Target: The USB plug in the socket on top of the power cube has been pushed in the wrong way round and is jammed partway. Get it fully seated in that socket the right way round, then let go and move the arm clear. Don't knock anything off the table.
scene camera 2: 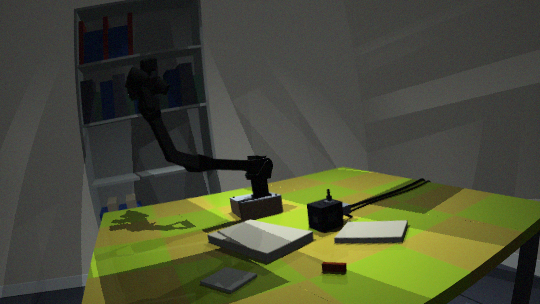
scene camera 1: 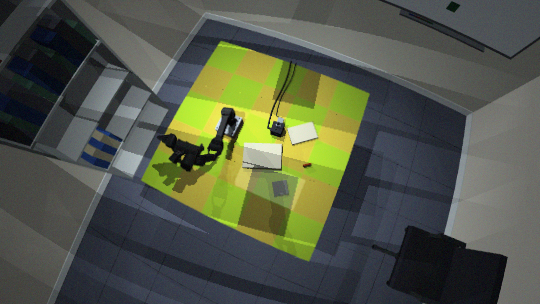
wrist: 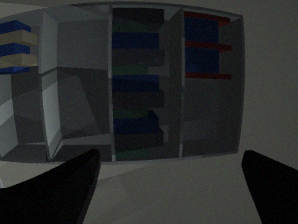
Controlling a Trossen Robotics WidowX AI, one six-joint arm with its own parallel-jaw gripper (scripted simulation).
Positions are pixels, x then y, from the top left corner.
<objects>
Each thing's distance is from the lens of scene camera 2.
pale book [scene camera 2: 363, 232]: 97 cm
dark power cube [scene camera 2: 323, 216]: 103 cm
</objects>
